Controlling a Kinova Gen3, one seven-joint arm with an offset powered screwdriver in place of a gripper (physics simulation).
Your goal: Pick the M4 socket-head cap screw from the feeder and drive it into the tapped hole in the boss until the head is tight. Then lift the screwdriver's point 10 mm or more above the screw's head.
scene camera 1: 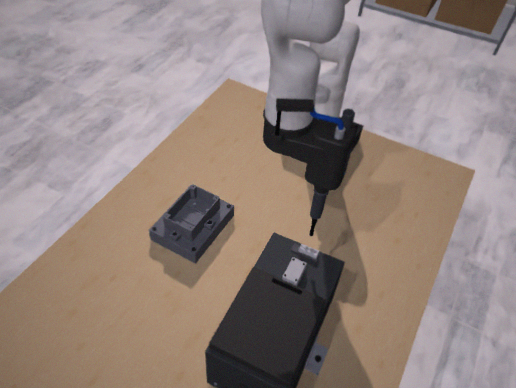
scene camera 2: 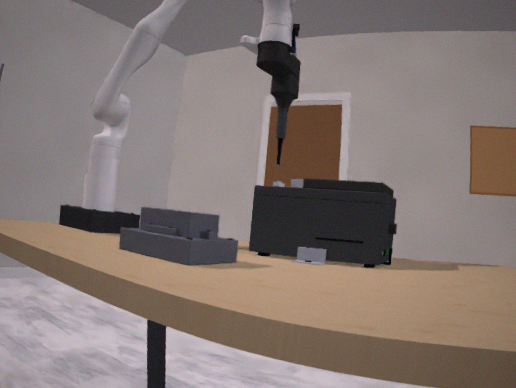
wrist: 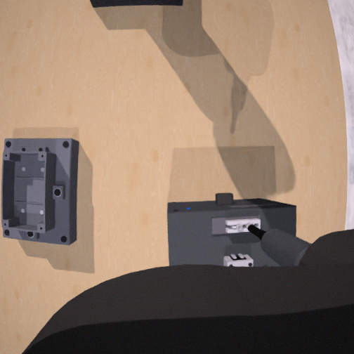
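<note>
My screwdriver (scene camera 1: 312, 233) (scene camera 2: 278, 162) (wrist: 251, 228) points down with its tip in the air above the pick-up end of the feeder (scene camera 1: 270, 320) (scene camera 2: 320, 220) (wrist: 192, 235). No screw shows on the dark bit. The light pick-up block (scene camera 1: 308, 251) (scene camera 2: 279, 184) (wrist: 243, 225) sits on the feeder's top, and the bit covers part of it in the wrist view. The screw cannot be made out there. The grey housing (scene camera 1: 175, 246) (scene camera 2: 180, 247) (wrist: 66, 225) stands apart from the feeder. Small round bosses with holes, one (scene camera 1: 210, 223) (wrist: 57, 192) on its long side, stand beside its raised walls.
A white plate with small dark holes (scene camera 1: 295, 271) (wrist: 238, 260) lies on the feeder beside the pick-up block. A small grey bracket (scene camera 1: 317, 359) (scene camera 2: 311, 255) is at the feeder's foot. The arm's black base (scene camera 2: 95, 220) stands at the table's far end.
</note>
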